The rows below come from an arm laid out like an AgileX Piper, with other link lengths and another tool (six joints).
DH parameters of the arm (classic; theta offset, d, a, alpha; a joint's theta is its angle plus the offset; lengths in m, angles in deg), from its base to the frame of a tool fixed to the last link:
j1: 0 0.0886 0 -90
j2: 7.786 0 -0.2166 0
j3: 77.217 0 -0.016 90
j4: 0 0.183 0 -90
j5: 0 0 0 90
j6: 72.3 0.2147 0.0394 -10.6
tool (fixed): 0 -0.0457 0 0
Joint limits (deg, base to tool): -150..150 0..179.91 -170..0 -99.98..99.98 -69.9..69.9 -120..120
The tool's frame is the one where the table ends.
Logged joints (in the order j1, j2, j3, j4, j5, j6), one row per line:
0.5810, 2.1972, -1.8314, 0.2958, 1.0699, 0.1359
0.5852, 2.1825, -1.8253, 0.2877, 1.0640, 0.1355
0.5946, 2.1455, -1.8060, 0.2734, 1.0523, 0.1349
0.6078, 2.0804, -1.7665, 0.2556, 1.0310, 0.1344
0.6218, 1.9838, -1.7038, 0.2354, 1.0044, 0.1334
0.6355, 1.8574, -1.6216, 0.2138, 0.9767, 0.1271
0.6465, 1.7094, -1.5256, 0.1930, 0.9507, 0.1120
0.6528, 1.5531, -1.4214, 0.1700, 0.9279, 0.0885
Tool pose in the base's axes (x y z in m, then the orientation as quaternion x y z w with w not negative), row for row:
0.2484, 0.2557, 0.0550, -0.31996, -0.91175, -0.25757, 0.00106
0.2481, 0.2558, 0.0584, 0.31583, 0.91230, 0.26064, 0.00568
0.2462, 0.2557, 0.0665, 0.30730, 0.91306, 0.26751, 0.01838
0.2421, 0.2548, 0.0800, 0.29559, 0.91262, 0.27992, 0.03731
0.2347, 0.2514, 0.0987, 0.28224, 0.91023, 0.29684, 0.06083
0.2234, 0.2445, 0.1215, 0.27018, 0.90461, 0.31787, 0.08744
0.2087, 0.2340, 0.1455, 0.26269, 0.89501, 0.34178, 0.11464
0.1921, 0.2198, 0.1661, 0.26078, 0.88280, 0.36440, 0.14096
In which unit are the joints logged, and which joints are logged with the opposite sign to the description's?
The joints are logged in radians. Opposite sign: j6.
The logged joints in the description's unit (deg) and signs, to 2 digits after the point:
33.29, 125.89, -104.93, 16.95, 61.30, -7.79
33.53, 125.05, -104.58, 16.48, 60.96, -7.76
34.07, 122.93, -103.48, 15.66, 60.29, -7.73
34.82, 119.20, -101.21, 14.64, 59.07, -7.70
35.63, 113.66, -97.62, 13.49, 57.55, -7.64
36.41, 106.42, -92.91, 12.25, 55.96, -7.28
37.04, 97.94, -87.41, 11.06, 54.47, -6.42
37.40, 88.99, -81.44, 9.74, 53.16, -5.07

